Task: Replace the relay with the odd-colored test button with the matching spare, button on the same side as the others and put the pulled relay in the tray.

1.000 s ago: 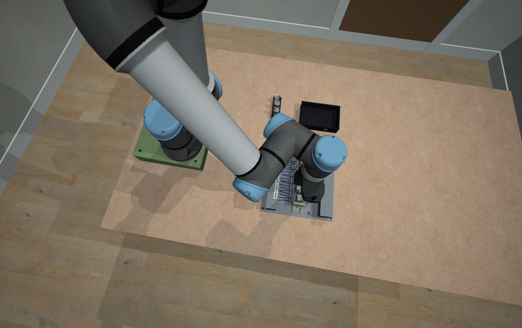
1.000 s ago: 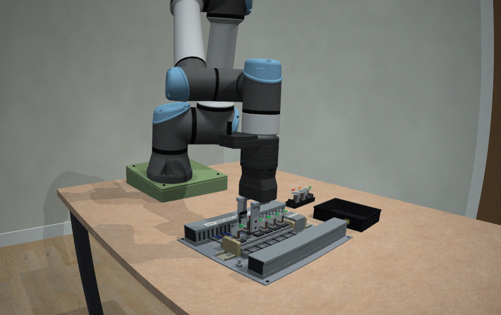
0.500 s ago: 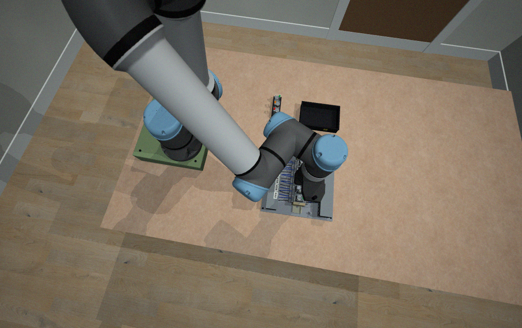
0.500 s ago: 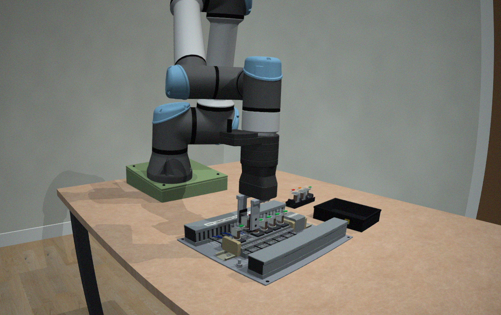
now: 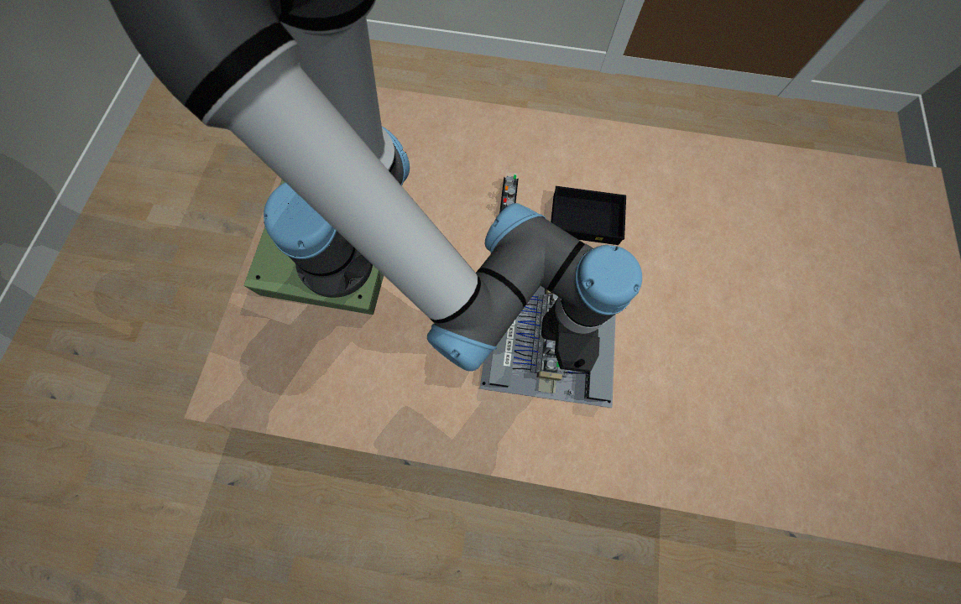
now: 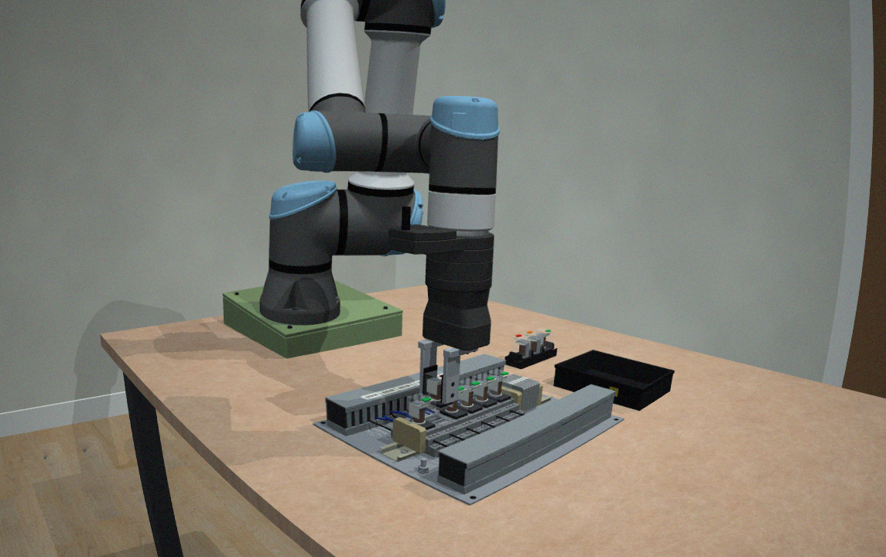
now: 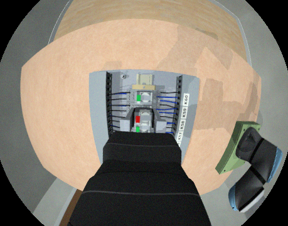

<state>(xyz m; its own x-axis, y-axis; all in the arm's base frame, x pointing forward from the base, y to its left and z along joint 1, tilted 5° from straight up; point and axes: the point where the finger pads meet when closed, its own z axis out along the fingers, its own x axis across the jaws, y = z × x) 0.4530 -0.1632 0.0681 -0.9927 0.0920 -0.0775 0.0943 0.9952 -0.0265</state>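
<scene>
Right now my hand is 320 mm to the right of the black tray, 90 mm short of it and 60 mm above it.
</scene>
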